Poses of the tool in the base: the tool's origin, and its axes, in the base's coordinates. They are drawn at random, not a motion.
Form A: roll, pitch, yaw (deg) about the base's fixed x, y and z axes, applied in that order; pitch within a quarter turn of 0, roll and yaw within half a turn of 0; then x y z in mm.
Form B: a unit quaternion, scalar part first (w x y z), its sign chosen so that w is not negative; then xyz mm. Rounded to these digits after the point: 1 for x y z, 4 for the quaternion.
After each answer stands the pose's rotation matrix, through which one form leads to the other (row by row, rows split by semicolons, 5 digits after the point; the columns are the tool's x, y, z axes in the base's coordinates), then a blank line. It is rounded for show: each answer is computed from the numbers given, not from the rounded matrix.
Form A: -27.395 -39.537 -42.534 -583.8 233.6 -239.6
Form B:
0.8230 -0.3269 -0.2254 -0.4063 -583.8 233.6 -239.6
0.56829 0.81605 -0.10542; -0.52136 0.45623 0.72114; 0.63658 -0.35485 0.68473

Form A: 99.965 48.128 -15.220 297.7 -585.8 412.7
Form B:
0.5406 0.7279 0.1673 -0.3873 297.7 -585.8 412.7
0.64406 0.66225 -0.38290; -0.17523 -0.35951 -0.91654; -0.74464 0.65740 -0.11550

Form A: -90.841 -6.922 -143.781 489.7 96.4 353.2
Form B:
0.1769 -0.2613 0.6626 -0.6793 489.7 96.4 353.2
-0.80088 -0.10589 0.58938; -0.58657 -0.05936 -0.80772; 0.12052 -0.99260 -0.01457

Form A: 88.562 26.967 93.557 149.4 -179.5 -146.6
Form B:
0.5954 0.3433 0.6091 0.3958 149.4 -179.5 -146.6
-0.05530 -0.05317 0.99705; 0.88955 0.45090 0.07338; -0.45348 0.89099 0.02237

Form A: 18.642 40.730 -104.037 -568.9 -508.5 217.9
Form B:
0.5249 0.3641 0.0917 -0.7639 -568.9 -508.5 217.9
-0.18380 0.86865 -0.46007; -0.73516 -0.43217 -0.52227; -0.65250 0.24223 0.71803

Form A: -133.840 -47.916 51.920 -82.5 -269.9 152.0
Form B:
0.4856 -0.6862 -0.5111 -0.1791 -82.5 -269.9 152.0
0.41337 0.87537 -0.25070; 0.52756 -0.00583 0.84950; 0.74216 -0.48341 -0.46423

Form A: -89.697 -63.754 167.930 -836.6 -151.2 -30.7
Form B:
0.4337 0.3094 -0.6349 0.5596 -836.6 -151.2 -30.7
-0.43245 -0.87817 -0.20447; 0.09247 0.18237 -0.97887; 0.89690 -0.44222 0.00234

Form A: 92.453 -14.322 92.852 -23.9 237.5 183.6
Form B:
0.4079 0.5563 0.4596 0.5593 -23.9 237.5 183.6
-0.04821 0.05504 0.99732; 0.96772 -0.24471 0.06028; 0.24737 0.96803 -0.04147

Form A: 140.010 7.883 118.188 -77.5 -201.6 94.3
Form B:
0.2306 0.4614 0.8165 0.2595 -77.5 -201.6 94.3
-0.46790 0.63366 0.61607; 0.87307 0.43959 0.21095; -0.13715 0.63658 -0.75892

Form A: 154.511 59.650 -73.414 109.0 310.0 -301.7
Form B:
0.1365 -0.7440 0.4178 0.5033 109.0 310.0 -301.7
0.14423 -0.75910 -0.63479; -0.48426 -0.61358 0.62371; -0.86295 0.21744 -0.45610

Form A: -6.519 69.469 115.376 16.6 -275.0 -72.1
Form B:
0.4112 -0.5057 0.2646 0.7107 16.6 -275.0 -72.1
-0.15030 -0.85211 -0.50132; 0.31688 -0.52185 0.79200; -0.93648 -0.03982 0.34845

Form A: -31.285 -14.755 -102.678 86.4 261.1 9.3
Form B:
0.5696 -0.2636 0.1316 -0.7673 86.4 261.1 9.3
-0.21223 0.80473 0.55440; -0.94345 -0.31659 0.09838; 0.25469 -0.50217 0.82641

